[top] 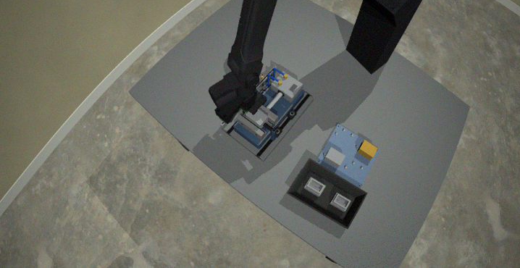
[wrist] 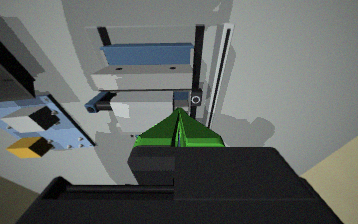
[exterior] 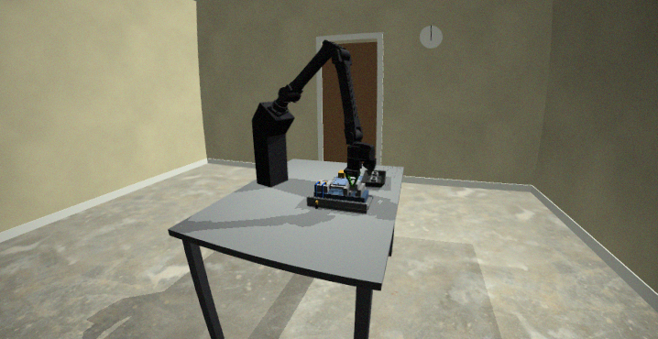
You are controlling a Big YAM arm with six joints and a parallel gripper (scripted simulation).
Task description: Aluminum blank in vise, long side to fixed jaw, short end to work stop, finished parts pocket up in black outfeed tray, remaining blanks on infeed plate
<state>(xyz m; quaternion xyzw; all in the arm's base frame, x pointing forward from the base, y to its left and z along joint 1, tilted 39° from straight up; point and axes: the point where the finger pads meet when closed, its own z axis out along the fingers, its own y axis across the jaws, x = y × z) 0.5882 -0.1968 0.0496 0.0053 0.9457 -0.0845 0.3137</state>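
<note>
My hand is 40 mm short of the fixed jaw, 30 mm to the right of it and 30 mm above it. Round my hand: moving jaw: 40 mm to the left, 30 mm below, 30 mm behind; then blue infeed plate: 360 mm to the left, 100 mm below, 90 mm behind; then white rod: 80 mm behind, 40 mm to the left, 30 mm below.
</note>
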